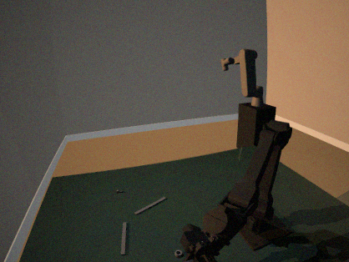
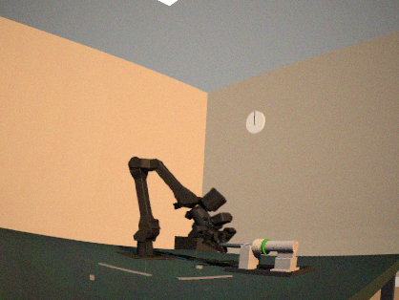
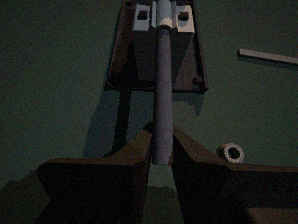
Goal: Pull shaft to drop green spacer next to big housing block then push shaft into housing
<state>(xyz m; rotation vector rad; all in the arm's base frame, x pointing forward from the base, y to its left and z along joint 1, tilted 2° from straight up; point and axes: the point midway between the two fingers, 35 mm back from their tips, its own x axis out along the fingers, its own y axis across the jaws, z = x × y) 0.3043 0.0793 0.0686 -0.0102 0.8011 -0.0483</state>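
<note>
Now: gripper tip 6 cm short of the shaft and 3 cm below it. The rest, counted from my gripper tip: tan spacer 15 cm ahead, 2 cm above, 1 cm to the right; then green spacer 16 cm ahead, 2 cm above, 1 cm to the right.
</note>
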